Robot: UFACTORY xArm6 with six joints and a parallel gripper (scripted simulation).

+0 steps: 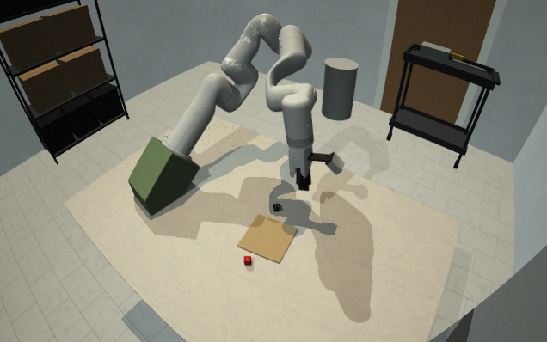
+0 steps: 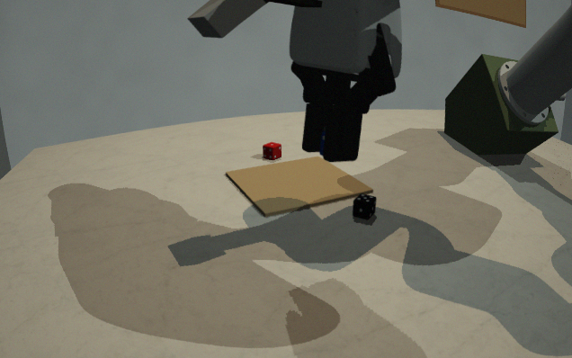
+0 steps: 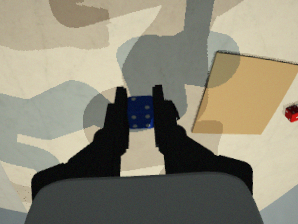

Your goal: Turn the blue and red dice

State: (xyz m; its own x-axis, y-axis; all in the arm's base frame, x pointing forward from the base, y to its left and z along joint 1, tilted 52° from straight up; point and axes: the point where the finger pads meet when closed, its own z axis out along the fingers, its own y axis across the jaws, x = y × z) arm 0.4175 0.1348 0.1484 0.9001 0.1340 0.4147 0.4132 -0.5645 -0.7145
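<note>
Now: hand 10 mm above the blue die. From my hand the other things lie so: tan mat: 170 mm to the right, 110 mm below; then red die: 20 mm ahead, 280 mm to the right, 100 mm below; then black die: 50 mm behind, 70 mm to the right, 100 mm below.
</note>
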